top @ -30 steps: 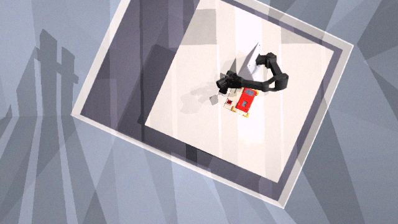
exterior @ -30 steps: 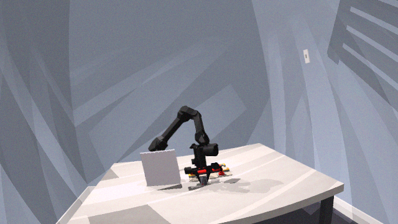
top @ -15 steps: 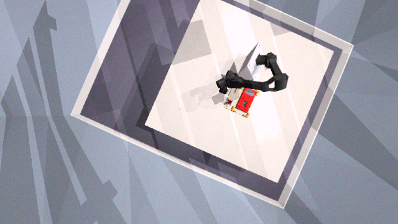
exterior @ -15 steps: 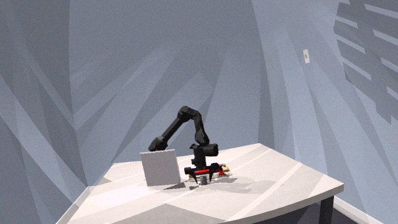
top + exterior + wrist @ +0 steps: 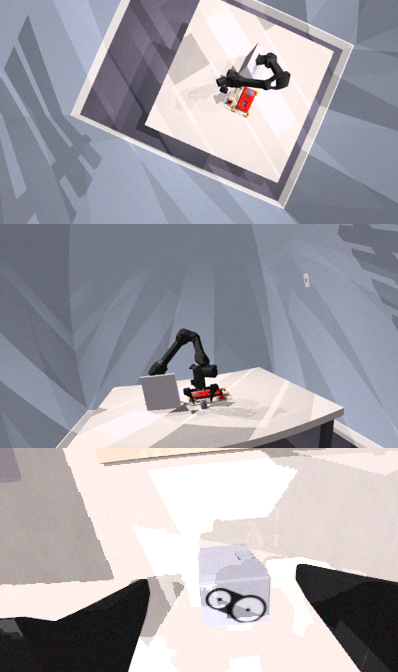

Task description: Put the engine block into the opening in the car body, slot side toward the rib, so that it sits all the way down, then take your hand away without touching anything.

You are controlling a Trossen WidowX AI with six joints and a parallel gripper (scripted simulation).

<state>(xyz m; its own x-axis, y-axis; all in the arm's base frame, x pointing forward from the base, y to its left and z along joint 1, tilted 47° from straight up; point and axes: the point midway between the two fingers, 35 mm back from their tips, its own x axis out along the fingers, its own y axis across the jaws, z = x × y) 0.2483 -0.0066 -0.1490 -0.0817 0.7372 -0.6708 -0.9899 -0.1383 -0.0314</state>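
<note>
Now: gripper tip 10 mm short of the engine block.
</note>
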